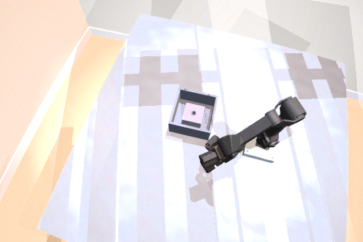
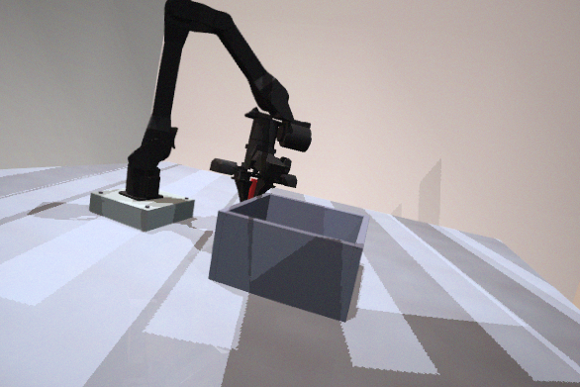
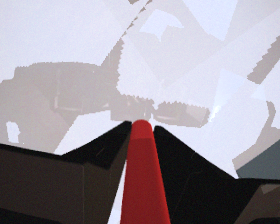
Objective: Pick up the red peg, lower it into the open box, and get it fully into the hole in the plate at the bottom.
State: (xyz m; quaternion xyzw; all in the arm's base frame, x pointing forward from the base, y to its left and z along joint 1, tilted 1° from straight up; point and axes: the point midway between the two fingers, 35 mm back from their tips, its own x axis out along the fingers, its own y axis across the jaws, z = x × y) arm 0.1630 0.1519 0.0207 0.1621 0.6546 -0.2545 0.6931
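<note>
My gripper tip is now 190 mm short of the pale plate, 140 mm to the left of it and 20 mm below it. From my gripper tip the other things lie so: red peg: 30 mm above; grey box: 190 mm ahead, 140 mm to the right.
</note>
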